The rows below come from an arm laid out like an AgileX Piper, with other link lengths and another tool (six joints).
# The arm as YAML. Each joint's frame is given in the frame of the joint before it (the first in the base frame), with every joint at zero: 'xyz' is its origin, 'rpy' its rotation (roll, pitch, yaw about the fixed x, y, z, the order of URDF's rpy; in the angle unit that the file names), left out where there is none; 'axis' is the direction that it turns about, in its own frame. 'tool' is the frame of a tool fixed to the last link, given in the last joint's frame.
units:
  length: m
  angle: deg
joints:
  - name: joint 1
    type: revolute
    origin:
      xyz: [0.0, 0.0, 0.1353]
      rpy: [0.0, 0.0, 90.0]
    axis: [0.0, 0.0, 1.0]
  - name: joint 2
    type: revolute
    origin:
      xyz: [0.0, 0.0, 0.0]
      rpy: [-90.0, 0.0, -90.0]
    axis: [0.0, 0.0, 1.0]
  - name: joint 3
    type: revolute
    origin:
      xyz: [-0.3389, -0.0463, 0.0]
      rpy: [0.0, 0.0, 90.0]
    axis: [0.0, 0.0, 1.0]
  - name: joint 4
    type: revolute
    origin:
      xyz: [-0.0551, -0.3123, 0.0]
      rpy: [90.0, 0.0, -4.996]
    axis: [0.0, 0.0, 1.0]
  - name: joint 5
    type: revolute
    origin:
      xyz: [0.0, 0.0, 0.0]
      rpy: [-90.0, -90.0, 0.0]
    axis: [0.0, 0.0, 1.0]
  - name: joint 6
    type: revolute
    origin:
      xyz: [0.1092, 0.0, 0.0]
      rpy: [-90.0, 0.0, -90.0]
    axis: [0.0, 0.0, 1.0]
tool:
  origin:
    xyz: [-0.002, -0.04, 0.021]
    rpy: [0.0, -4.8, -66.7]
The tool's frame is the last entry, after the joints.
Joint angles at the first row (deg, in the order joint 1, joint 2, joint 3, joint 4, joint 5, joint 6):
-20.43, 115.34, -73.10, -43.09, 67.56, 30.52
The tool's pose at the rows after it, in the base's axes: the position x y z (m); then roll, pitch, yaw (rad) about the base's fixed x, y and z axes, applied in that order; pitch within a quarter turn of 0, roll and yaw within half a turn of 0:
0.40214, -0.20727, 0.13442, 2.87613, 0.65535, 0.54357
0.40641, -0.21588, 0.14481, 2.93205, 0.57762, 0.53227
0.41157, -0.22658, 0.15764, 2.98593, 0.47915, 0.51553
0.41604, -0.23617, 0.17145, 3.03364, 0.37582, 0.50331
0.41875, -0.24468, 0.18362, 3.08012, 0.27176, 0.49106
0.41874, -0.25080, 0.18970, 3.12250, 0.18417, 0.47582
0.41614, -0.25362, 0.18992, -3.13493, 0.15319, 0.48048
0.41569, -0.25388, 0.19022, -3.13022, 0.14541, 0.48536
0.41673, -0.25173, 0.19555, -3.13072, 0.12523, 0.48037
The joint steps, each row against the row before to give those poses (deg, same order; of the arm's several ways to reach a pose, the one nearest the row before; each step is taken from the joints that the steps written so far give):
-1.51, 0.00, -2.30, 4.82, 0.02, -3.64
-2.27, 0.04, -2.89, 5.85, 0.37, -3.79
-2.69, 0.09, -3.24, 6.79, 0.31, -4.22
-2.57, 0.00, -2.91, 6.86, 0.32, -4.29
-2.51, 0.04, -2.27, 6.89, 0.36, -4.07
-2.13, 0.09, -0.93, 5.91, 0.00, -3.09
-1.06, 0.14, -0.04, 2.38, 0.20, -2.03
-0.19, 0.00, 0.00, 0.53, 0.00, -0.64
0.00, -0.56, 0.00, 1.10, 0.00, -0.14

